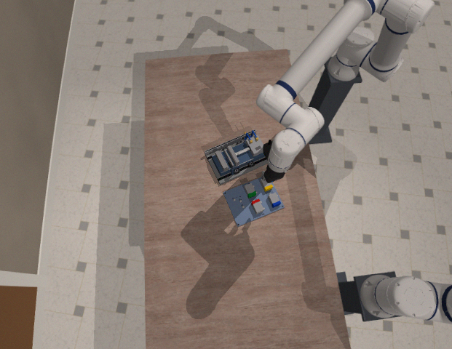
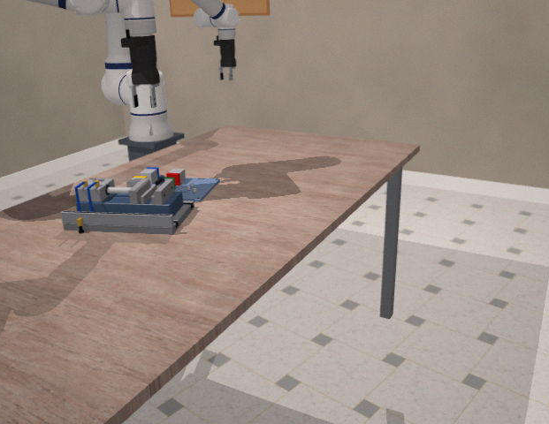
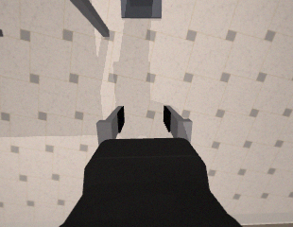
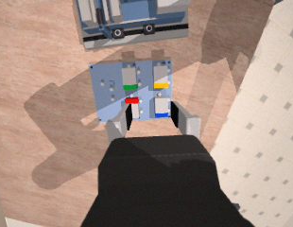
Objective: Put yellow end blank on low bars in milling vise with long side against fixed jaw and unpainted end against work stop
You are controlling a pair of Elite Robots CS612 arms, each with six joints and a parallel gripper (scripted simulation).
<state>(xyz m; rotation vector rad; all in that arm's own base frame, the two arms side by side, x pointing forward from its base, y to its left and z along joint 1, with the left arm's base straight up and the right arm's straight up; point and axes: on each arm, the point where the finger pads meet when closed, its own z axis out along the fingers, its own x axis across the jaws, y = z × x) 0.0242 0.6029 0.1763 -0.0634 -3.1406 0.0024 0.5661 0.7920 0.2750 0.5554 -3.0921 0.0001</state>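
Right now my right hand is 25 cm above the yellow-ended blank, 5 cm to the left of it and 2 cm past it. From my right hand the other things lie so: red-ended blank 25 cm below, 7 cm to the left, 3 cm ahead; green-ended blank 25 cm below, 6 cm ahead, 1 cm to the right; blue-ended blank 25 cm below, 6 cm behind, 4 cm to the left.
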